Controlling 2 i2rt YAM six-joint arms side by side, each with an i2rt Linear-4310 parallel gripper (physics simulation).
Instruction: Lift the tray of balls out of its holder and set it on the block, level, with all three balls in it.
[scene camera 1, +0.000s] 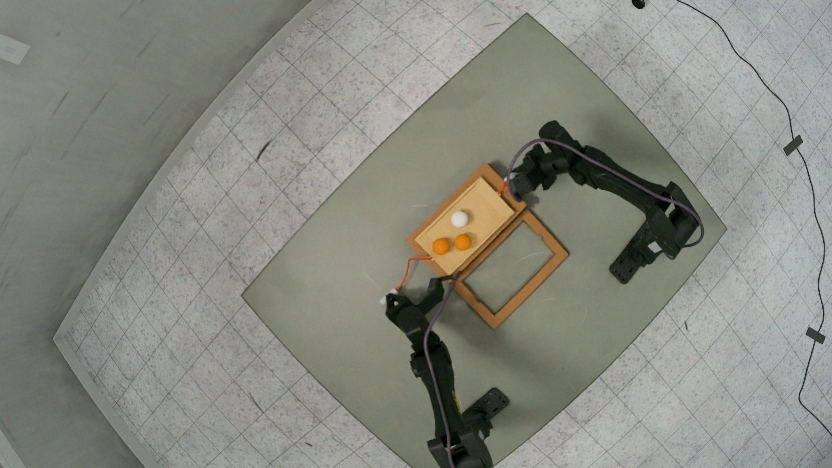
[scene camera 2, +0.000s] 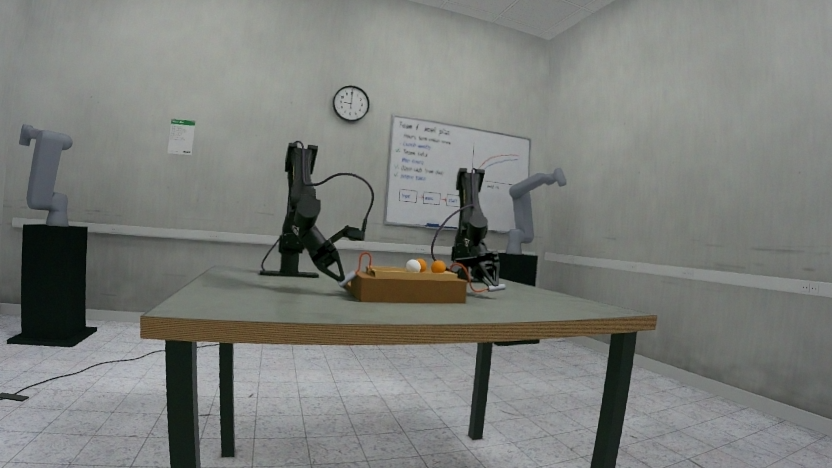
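Where they show: left gripper, fingertip midpoint: (scene camera 1: 389, 296) (scene camera 2: 495, 288); right gripper, fingertip midpoint: (scene camera 1: 513, 174) (scene camera 2: 343, 281); left arm's base at its link origin: (scene camera 1: 475, 416); right arm's base at its link origin: (scene camera 1: 637, 250) (scene camera 2: 288, 275).
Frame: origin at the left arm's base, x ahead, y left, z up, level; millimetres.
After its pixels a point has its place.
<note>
The light wooden tray (scene camera 1: 482, 203) @(y -415, x 419, z 66 mm) (scene camera 2: 386, 271) @(y -429, x 469, z 76 mm) rests level on the brown block (scene camera 1: 488, 171) @(y -483, x 464, z 60 mm) (scene camera 2: 407, 289) @(y -377, x 488, z 35 mm). A white ball (scene camera 1: 459, 218) @(y -348, x 432, z 105 mm) (scene camera 2: 413, 266) @(y -353, x 450, z 90 mm) and two orange balls, one (scene camera 1: 441, 246) @(y -272, x 415, z 106 mm) (scene camera 2: 438, 266) @(y -276, x 434, z 91 mm) and another (scene camera 1: 462, 241) @(y -315, x 389, z 106 mm) (scene camera 2: 421, 264) @(y -315, x 406, z 92 mm), lie in the tray. My left gripper (scene camera 1: 392, 298) @(y -84, x 418, z 33 mm) (scene camera 2: 494, 284) @(y -84, x 418, z 33 mm) is shut on the white handle of one orange cord, low beside the block. My right gripper (scene camera 1: 510, 182) @(y -527, x 416, z 40 mm) (scene camera 2: 342, 282) @(y -527, x 416, z 40 mm) is shut on the other cord's white handle at the block's opposite end. Both cords hang slack. The fingertips are partly hidden in scene camera 1.
The brown frame-shaped holder (scene camera 1: 527, 285) @(y -355, x 186, z 17 mm) lies against the block's side, between the two arms, and holds no tray. The green-grey table top (scene camera 1: 349, 232) @(y -119, x 613, z 0 mm) (scene camera 2: 261, 308) @(y -727, x 600, z 0 mm) extends around them. A whiteboard (scene camera 2: 430, 145) hangs on the wall behind.
</note>
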